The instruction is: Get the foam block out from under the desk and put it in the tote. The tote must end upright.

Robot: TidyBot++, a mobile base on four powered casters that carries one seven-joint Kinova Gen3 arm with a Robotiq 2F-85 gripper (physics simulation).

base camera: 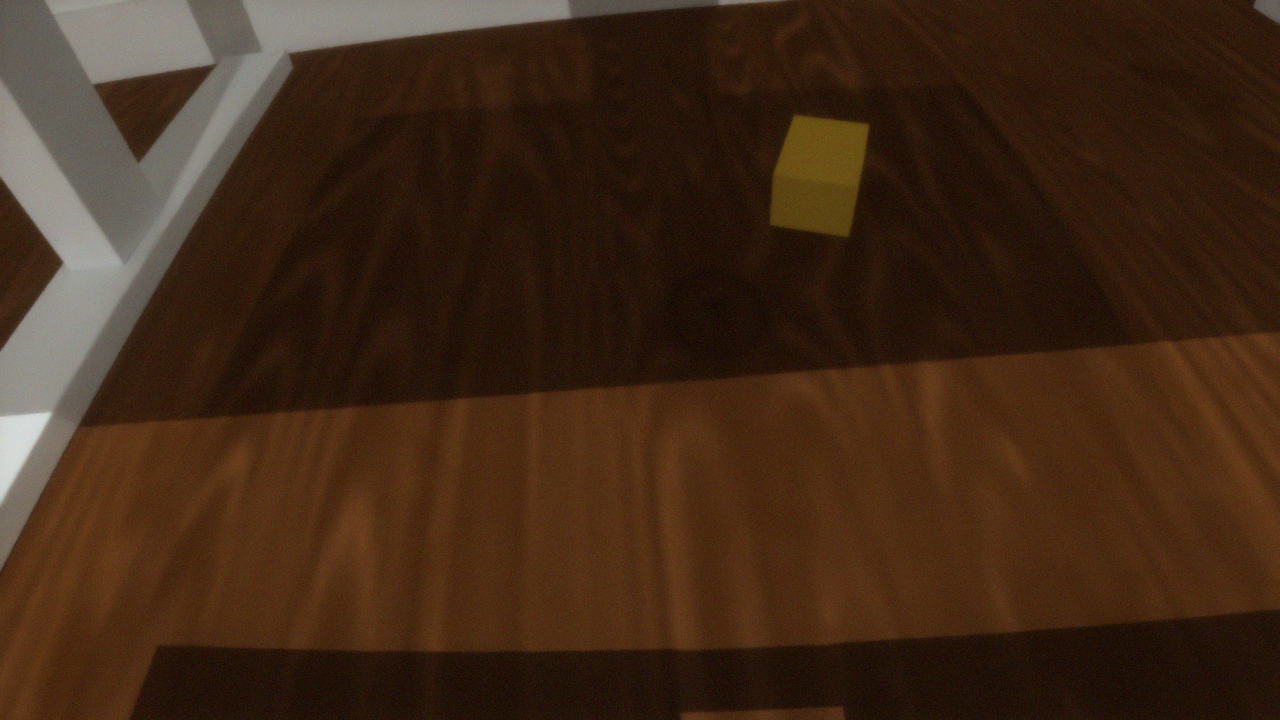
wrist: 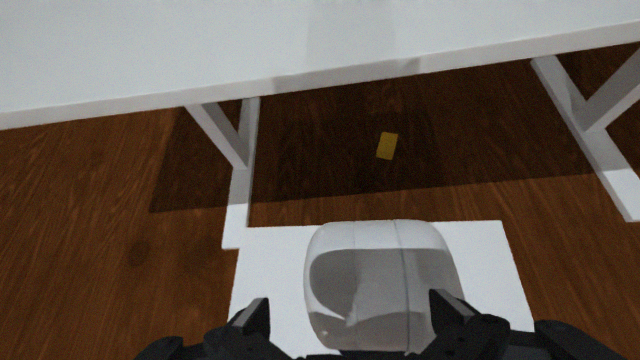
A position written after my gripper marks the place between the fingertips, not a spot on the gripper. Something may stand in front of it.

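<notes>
The wrist view shows my gripper (wrist: 348, 311) and a white desk (wrist: 67, 67). The base camera shows the desk also (base camera: 117, 225), together with a yellow foam block (base camera: 815, 184).
</notes>
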